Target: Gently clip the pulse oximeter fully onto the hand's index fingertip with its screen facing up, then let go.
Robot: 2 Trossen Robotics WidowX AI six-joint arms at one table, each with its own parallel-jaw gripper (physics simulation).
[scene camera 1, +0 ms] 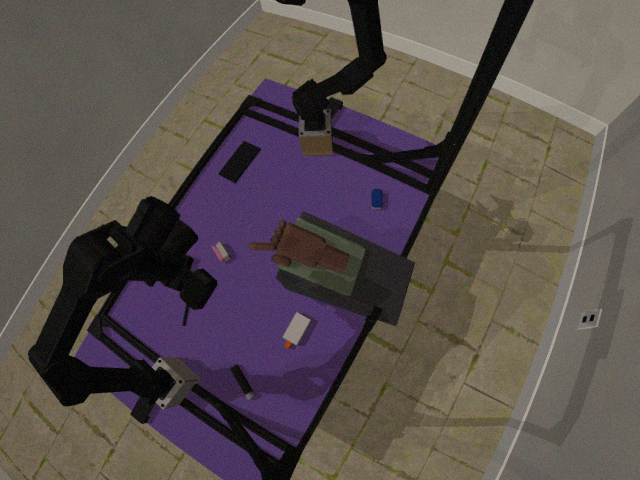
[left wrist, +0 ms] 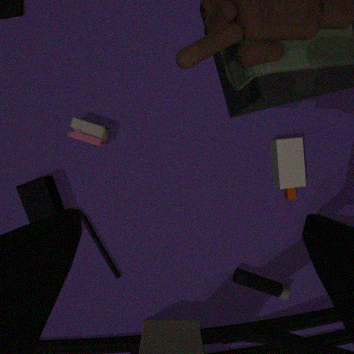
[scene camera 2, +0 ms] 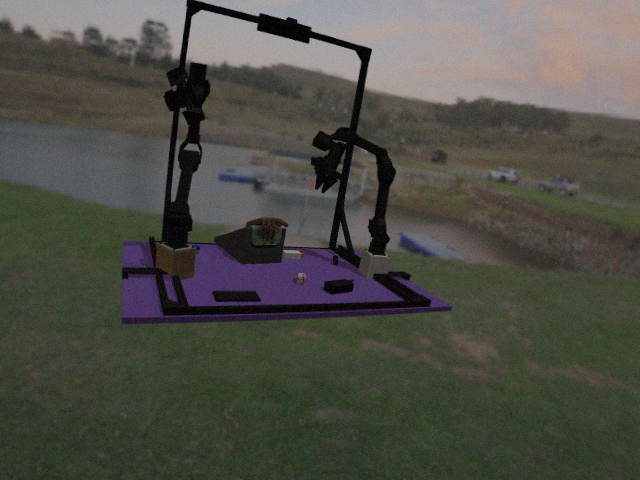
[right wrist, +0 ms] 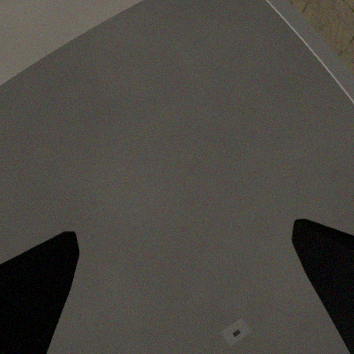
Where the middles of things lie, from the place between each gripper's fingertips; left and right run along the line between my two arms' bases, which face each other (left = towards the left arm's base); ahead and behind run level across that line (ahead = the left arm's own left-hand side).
I see my right gripper 49 cm to the right of the index finger (left wrist: 232, 32), 41 cm above it and 16 cm past it. Round my right hand: white box with orange tip (left wrist: 287, 160) 63 cm to the left, 60 cm below, 31 cm behind; then dark grey plate (scene camera 1: 384, 276) 57 cm below, 42 cm to the left, 36 cm behind.
I see my left gripper 40 mm past the index finger, 120 mm to the left of it and 150 mm above it. Also, from my left hand: white box with orange tip: 180 mm behind, 20 mm to the left, 330 mm below; dark grey plate: 240 mm behind, 190 mm to the right, 310 mm below.
